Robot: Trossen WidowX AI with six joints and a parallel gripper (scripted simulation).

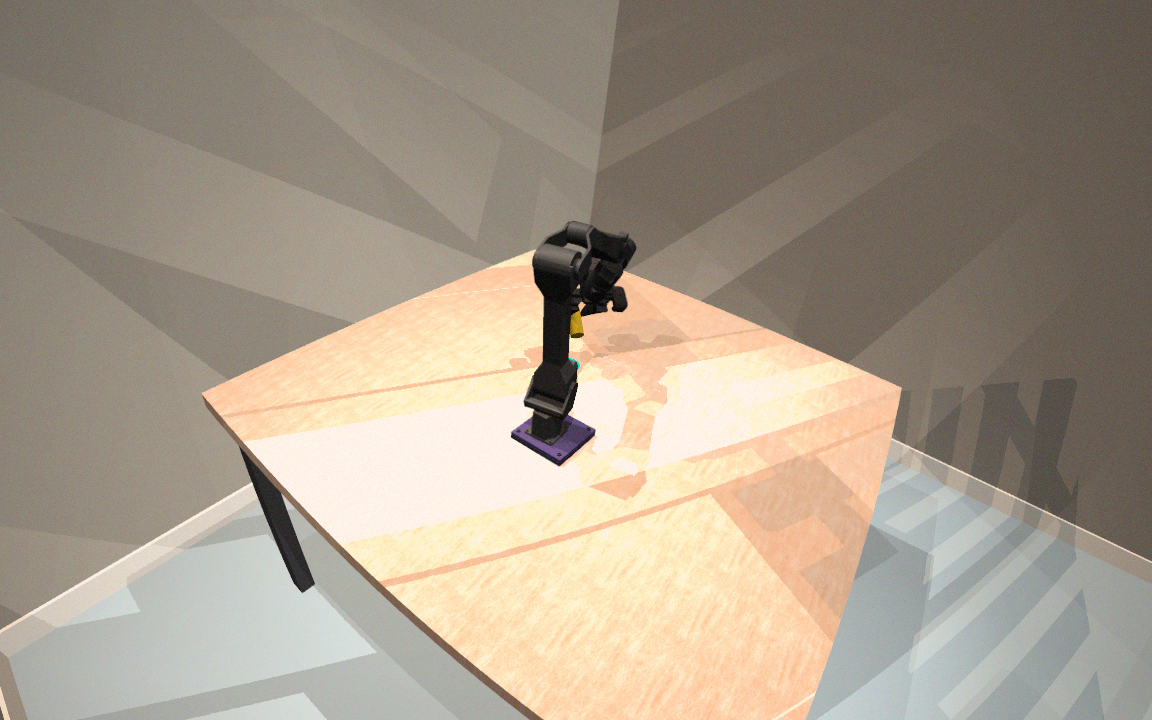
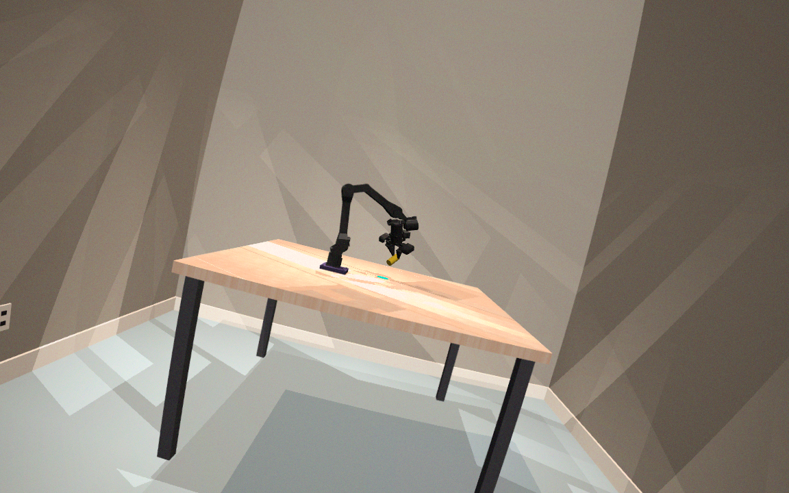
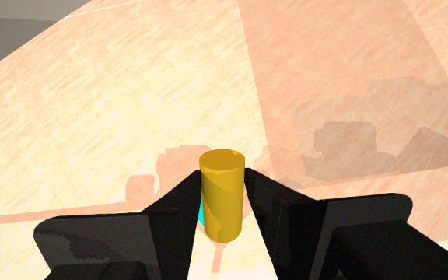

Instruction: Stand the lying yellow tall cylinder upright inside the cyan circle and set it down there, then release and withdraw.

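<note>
My gripper tip is 110 mm above the cyan circle, 40 mm past it and 20 mm to the left of it. From my gripper tip the other things lie so: yellow tall cylinder: 10 mm to the right, 10 mm below, 10 mm behind.
</note>
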